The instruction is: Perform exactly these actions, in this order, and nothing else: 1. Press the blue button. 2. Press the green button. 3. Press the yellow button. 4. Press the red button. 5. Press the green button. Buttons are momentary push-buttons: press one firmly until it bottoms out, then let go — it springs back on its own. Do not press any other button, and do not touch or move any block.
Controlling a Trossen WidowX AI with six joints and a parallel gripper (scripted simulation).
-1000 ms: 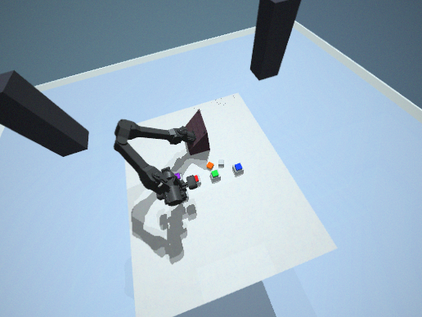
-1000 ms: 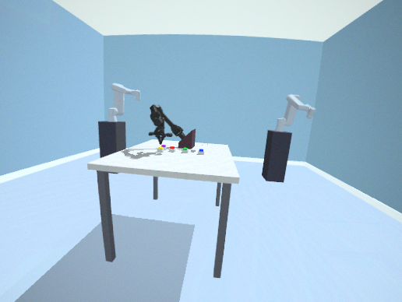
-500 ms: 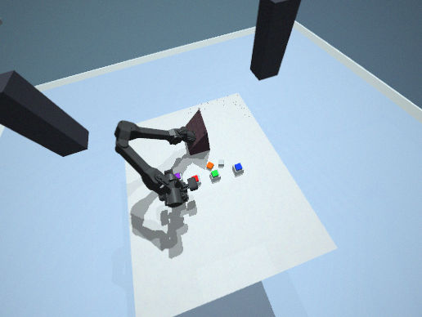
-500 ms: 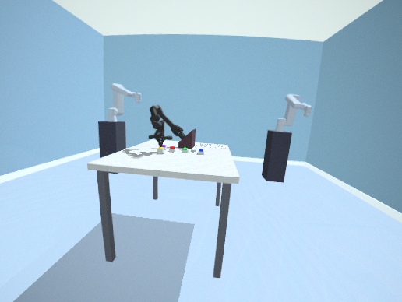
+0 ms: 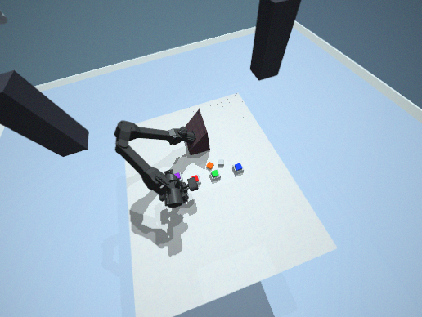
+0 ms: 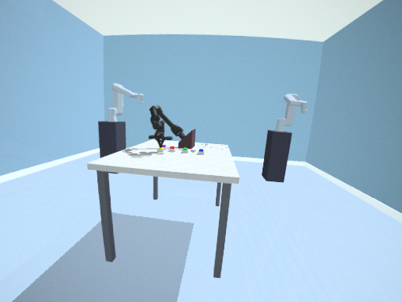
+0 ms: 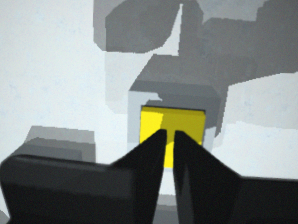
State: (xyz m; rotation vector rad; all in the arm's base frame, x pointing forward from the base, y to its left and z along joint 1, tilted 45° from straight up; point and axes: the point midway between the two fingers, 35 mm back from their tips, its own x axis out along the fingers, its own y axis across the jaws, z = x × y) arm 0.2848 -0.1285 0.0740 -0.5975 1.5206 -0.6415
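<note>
Now: the yellow button 1 cm below my gripper tip. The rest, counted from my gripper tip: purple button 11 cm behind, 1 cm to the right; then red button 9 cm to the left, 6 cm behind; then green button 20 cm to the left, 5 cm behind.
</note>
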